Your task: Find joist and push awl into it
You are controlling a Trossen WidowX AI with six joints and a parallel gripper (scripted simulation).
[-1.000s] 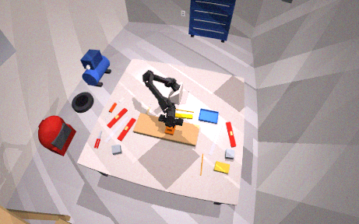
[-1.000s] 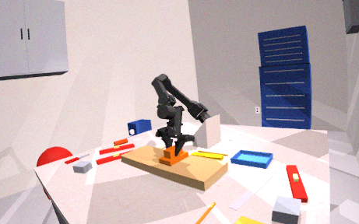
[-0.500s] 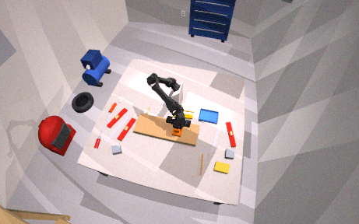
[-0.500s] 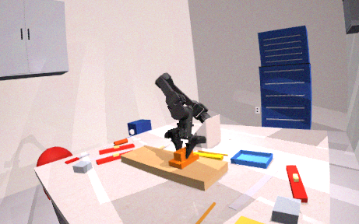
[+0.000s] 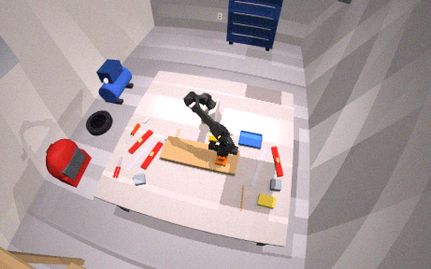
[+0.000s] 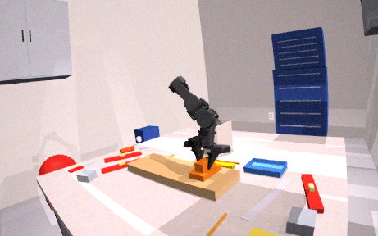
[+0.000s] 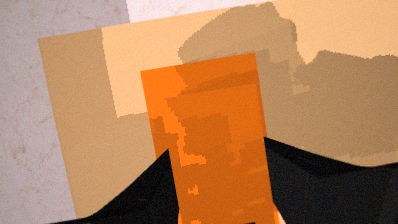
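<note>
The blue tray is 230 mm behind my gripper tip, 150 mm to the left of it and 50 mm below it. Round my gripper tip: awl 380 mm to the right, 140 mm behind, 60 mm below; then orange stud finder 20 mm behind, 20 mm above; then yellow bar 160 mm behind, 60 mm to the right, 60 mm below.
</note>
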